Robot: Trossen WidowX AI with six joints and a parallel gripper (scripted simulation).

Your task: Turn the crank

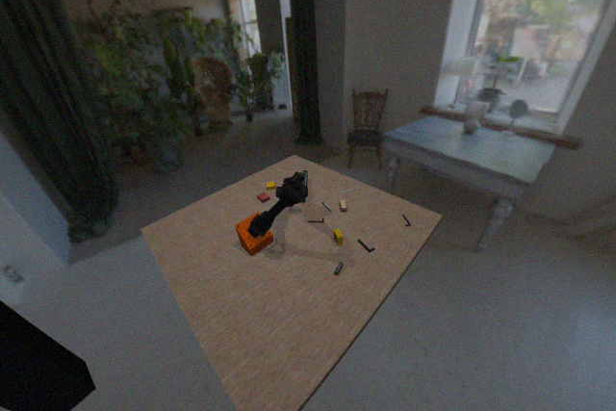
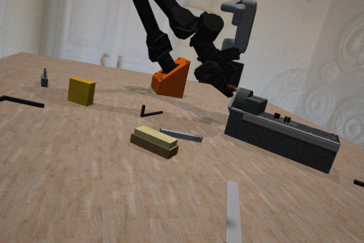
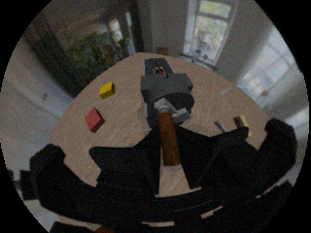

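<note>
Now: gripper tip 120 mm short of the red pointer, 60 mm to the right of it and 10 mm above it. From my gripper tip the other things lie so: brown crank handle (20 mm behind, 10 mm to the right, 20 mm above); then red block (60 mm behind, 230 mm to the left, 80 mm below); then grey bar (90 mm ahead, 180 mm to the right, 80 mm below).
</note>
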